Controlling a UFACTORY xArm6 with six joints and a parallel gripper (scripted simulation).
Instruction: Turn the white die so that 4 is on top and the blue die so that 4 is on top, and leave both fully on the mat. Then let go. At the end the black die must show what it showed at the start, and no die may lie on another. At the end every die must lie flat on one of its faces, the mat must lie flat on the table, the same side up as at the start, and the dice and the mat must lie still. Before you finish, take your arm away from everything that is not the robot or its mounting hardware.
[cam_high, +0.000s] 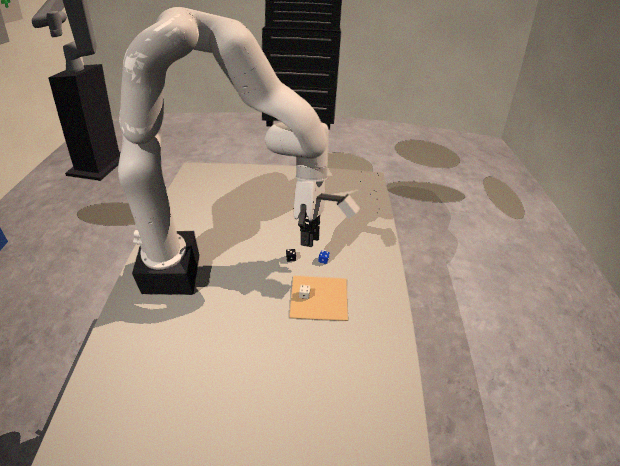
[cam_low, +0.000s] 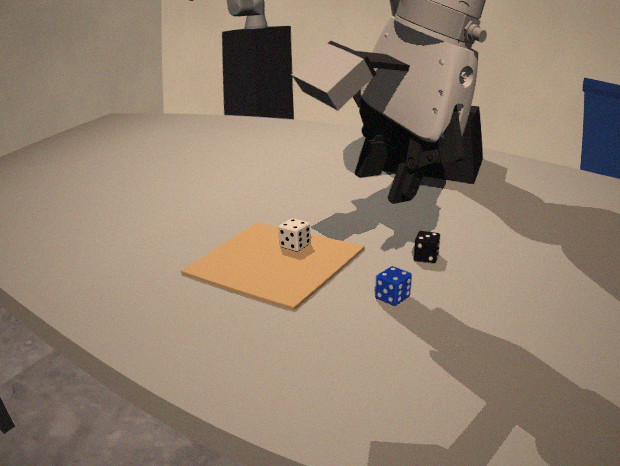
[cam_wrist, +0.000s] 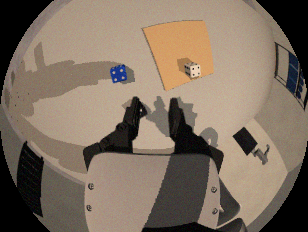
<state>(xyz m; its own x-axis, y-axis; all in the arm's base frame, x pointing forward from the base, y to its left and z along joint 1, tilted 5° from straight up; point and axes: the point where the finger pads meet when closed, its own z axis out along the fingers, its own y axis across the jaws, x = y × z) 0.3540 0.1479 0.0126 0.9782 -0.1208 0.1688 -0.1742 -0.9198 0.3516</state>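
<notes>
The blue die is 4 cm ahead of my hand, 3 cm to the left of it and 9 cm below it. Also, from my hand: white die: 1 cm ahead, 11 cm to the right, 9 cm below; orange mat: 5 cm ahead, 11 cm to the right, 11 cm below; black die: 5 cm behind, 2 cm to the left, 9 cm below.
</notes>
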